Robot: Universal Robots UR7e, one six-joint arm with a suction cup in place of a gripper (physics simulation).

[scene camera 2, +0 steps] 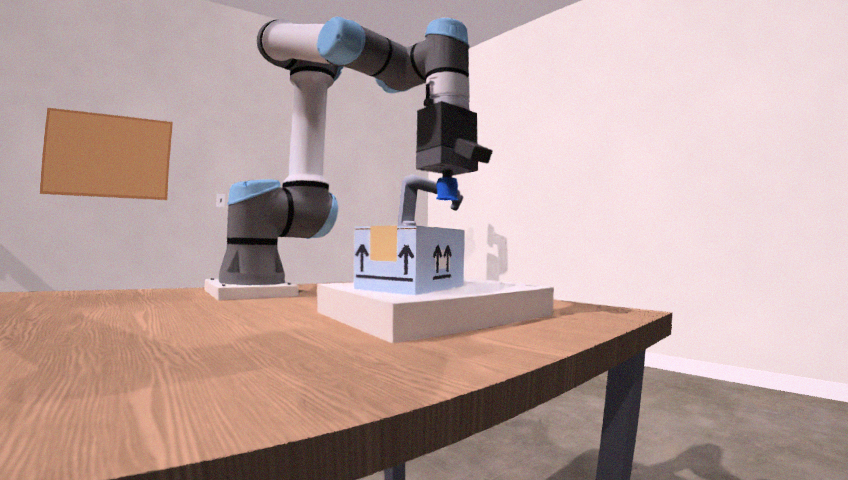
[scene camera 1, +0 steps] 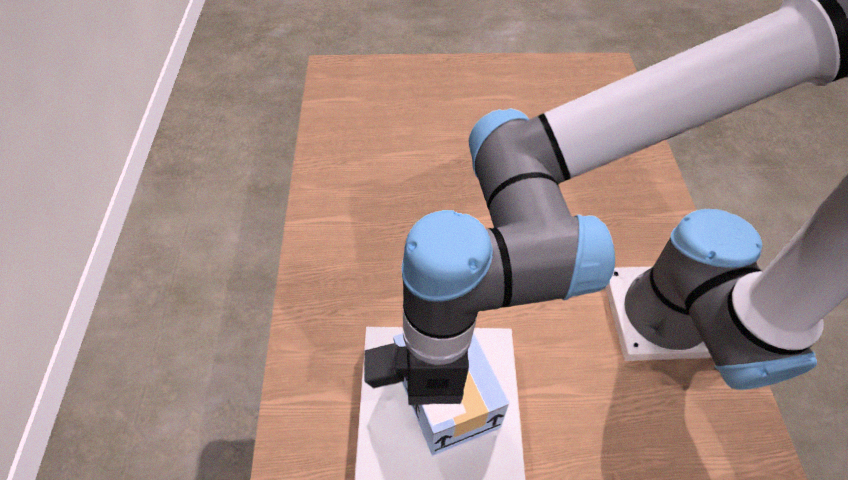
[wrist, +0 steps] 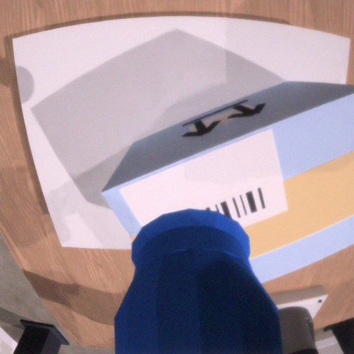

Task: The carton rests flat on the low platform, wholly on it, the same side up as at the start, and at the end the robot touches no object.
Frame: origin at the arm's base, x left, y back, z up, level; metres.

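Seen in the pictures: hand, tool point: [scene camera 2: 447, 198]; arm's base, link origin: [scene camera 2: 252, 282] [scene camera 1: 667, 310].
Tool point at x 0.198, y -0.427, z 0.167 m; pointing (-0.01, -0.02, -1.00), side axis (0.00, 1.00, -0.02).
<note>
Pixels of each thing's top centre, then the offset from my tool point to it. Level surfaces: height alone.
- light-blue carton, top centre: [scene camera 1: 449, 368] [scene camera 2: 412, 227] dx -0.048, dy +0.028, dz -0.048 m
- low white platform, top centre: [scene camera 1: 439, 422] [scene camera 2: 436, 286] dx -0.006, dy +0.016, dz -0.144 m
- wooden table, surface height: dz -0.192 m
The light-blue carton [scene camera 1: 471, 429] [scene camera 2: 385, 245] [wrist: 320, 186], with yellow tape and a barcode label on top, sits flat and upright on the low white platform [scene camera 1: 380, 443] [scene camera 2: 476, 310] [wrist: 75, 52]. Its side arrows point up. It is turned at an angle and its visible edges lie within the platform; the arm hides its far left part in scene camera 1. My gripper, a blue suction cup [scene camera 2: 447, 197] [wrist: 191, 227], hangs a little above the carton top with a visible gap in scene camera 2. It holds nothing. In scene camera 1 its black housing [scene camera 1: 437, 380] hides the cup.
The platform lies on the wooden table [scene camera 1: 380, 118] [scene camera 2: 178, 368]. The arm's white base plate [scene camera 1: 621, 339] [scene camera 2: 255, 291] is beside it. A bent grey pipe shape [scene camera 2: 408, 199] shows above the carton's top edge; what it stands on is unclear. An orange-brown board [scene camera 2: 107, 154] hangs on the wall.
</note>
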